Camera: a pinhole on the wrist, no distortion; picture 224 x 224 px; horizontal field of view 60.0 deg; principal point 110.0 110.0 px. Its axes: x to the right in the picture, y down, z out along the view. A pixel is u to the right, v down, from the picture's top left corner.
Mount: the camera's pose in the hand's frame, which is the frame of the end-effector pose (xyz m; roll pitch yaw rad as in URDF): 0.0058 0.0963 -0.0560 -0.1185 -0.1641 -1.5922
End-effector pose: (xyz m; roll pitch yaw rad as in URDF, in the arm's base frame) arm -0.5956 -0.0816 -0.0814 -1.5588 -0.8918 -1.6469
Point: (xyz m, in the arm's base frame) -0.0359 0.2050 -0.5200
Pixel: outside the picture
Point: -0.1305 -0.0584 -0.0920
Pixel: 196.2 67.4
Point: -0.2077 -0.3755 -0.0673
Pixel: 97.6 153.9
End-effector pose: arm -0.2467 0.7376 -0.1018 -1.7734 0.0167 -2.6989
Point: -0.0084 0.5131 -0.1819
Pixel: 190.4 16.1
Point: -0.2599 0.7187 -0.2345
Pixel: 79.3 118.1
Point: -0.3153 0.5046 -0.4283
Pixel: 32.5 176.9
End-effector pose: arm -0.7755 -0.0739 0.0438 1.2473 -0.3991 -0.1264
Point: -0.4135 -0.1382 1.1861
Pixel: outside the picture
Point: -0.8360 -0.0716 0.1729
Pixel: 76.3 65.4
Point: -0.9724 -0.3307 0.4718
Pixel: 44.0 88.9
